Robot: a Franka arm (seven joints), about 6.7 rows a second.
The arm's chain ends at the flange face. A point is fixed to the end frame.
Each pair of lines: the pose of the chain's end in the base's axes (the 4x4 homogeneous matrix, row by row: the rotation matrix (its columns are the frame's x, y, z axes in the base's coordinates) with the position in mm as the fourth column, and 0 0 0 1 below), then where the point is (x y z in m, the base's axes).
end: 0.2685 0.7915 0.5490 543.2; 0.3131 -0.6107 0.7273 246.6; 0.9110 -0.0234 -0.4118 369.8; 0 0 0 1
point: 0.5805 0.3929 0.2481
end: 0.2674 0.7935 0.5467 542.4; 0.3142 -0.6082 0.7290 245.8; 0.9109 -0.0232 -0.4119 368.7; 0 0 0 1
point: 0.5792 0.3922 0.2470
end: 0.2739 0.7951 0.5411 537.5; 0.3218 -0.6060 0.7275 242.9; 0.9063 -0.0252 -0.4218 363.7; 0 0 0 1
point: 0.5729 0.3885 0.2406
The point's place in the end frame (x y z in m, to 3 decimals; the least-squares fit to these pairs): -0.055 -0.057 0.177
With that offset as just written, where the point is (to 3 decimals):
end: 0.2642 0.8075 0.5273 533.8; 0.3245 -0.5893 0.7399 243.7; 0.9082 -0.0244 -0.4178 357.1; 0 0 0 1
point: 0.567 0.390 0.235
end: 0.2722 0.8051 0.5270 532.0; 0.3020 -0.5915 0.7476 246.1; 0.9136 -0.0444 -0.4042 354.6; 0 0 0 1
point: 0.564 0.396 0.235
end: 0.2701 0.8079 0.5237 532.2; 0.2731 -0.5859 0.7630 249.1; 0.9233 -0.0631 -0.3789 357.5; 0 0 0 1
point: 0.564 0.403 0.243
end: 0.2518 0.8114 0.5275 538.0; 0.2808 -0.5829 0.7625 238.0; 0.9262 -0.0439 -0.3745 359.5; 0 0 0 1
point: 0.571 0.391 0.245
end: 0.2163 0.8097 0.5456 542.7; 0.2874 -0.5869 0.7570 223.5; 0.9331 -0.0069 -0.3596 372.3; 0 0 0 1
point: 0.581 0.375 0.258
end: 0.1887 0.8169 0.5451 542.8; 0.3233 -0.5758 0.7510 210.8; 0.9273 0.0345 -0.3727 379.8; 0 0 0 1
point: 0.582 0.359 0.261
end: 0.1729 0.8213 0.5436 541.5; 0.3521 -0.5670 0.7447 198.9; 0.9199 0.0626 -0.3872 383.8; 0 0 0 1
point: 0.581 0.344 0.261
